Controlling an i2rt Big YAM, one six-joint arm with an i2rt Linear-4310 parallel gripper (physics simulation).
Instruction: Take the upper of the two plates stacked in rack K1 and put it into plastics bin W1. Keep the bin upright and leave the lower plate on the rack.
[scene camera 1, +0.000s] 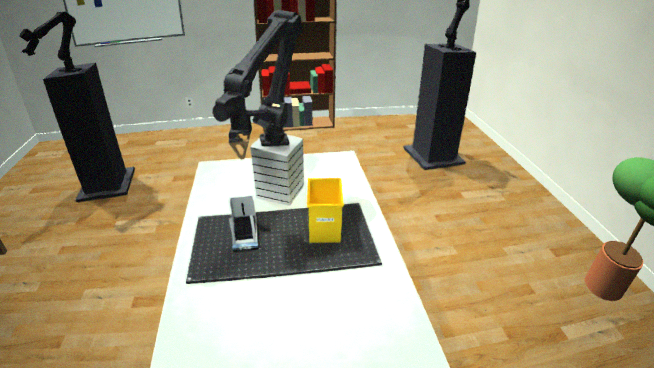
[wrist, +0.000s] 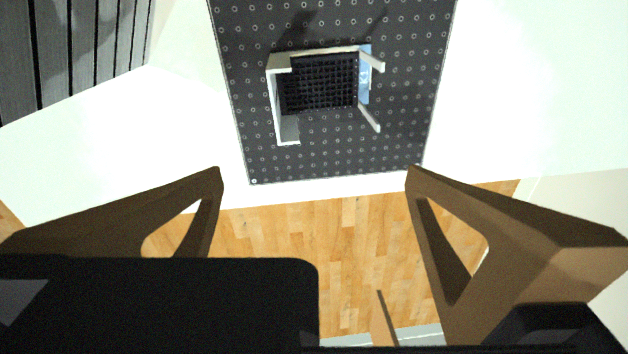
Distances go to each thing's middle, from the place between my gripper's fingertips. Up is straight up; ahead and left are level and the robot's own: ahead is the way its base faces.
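Yellow plastics bin W1 (scene camera 1: 324, 196): 280 mm to the left of my hand, 70 mm ahead, 250 mm below. Black multi-well plate (wrist: 320, 82): my hand 300 mm above it, 30 mm short of it, 40 mm to the left of it. Going by their middles, of the things named here, the plate nearest to my hand.
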